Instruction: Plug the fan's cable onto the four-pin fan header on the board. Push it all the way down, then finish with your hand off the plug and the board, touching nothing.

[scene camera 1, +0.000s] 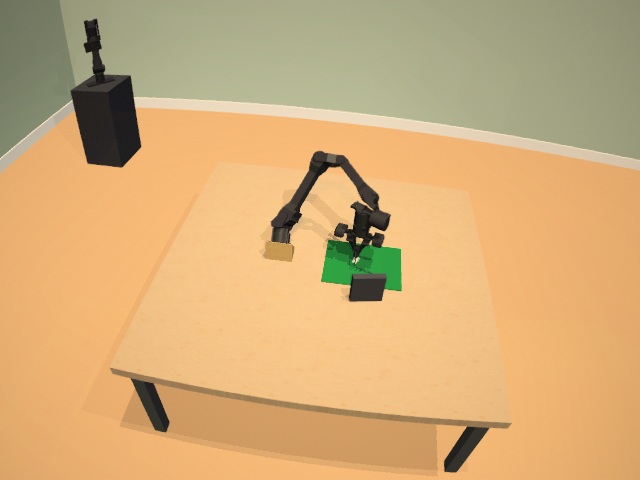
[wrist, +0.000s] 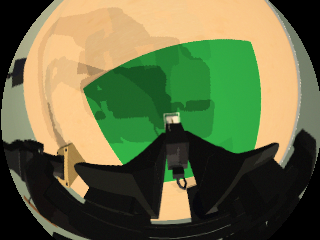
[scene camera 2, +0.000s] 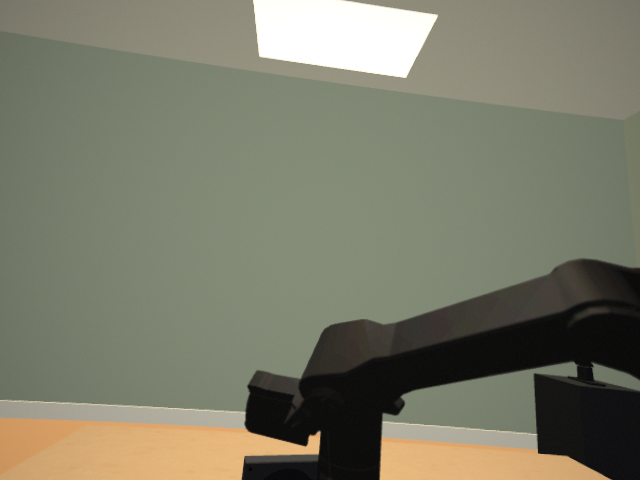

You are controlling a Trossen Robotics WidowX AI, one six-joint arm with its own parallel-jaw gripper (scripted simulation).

Labels:
The same spot on a green board: (wrist: pixel 215 84) is (scene camera 1: pixel 374 255).

